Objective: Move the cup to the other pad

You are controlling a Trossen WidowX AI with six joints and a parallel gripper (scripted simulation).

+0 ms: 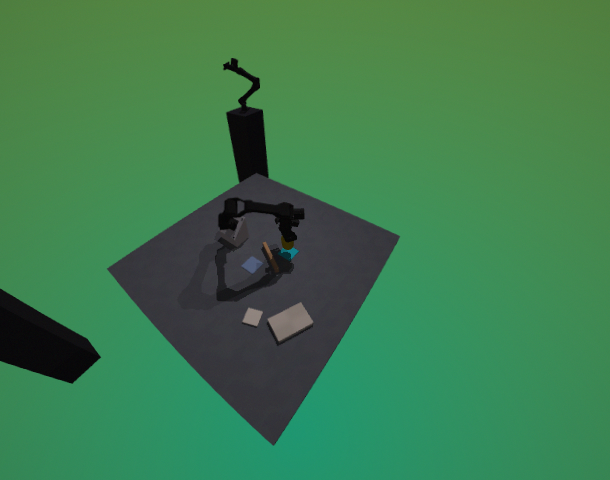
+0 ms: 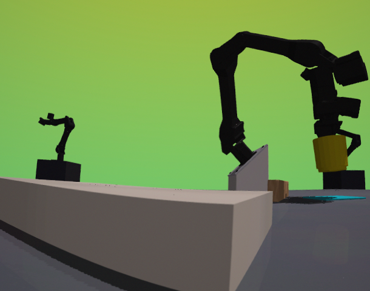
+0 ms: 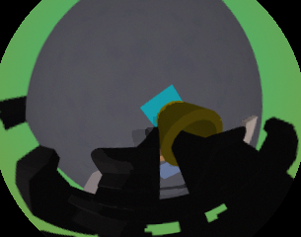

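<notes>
My gripper tip is 10 cm above the cyan pad, 2 cm to the left of it and 2 cm short of it. Also, from my gripper tip: pale blue pad: 21 cm to the right, 10 cm below, 9 cm behind; then yellow cup: 2 cm to the right, 2 cm ahead; then wooden bar: 11 cm to the right, 8 cm below, 4 cm behind.
</notes>
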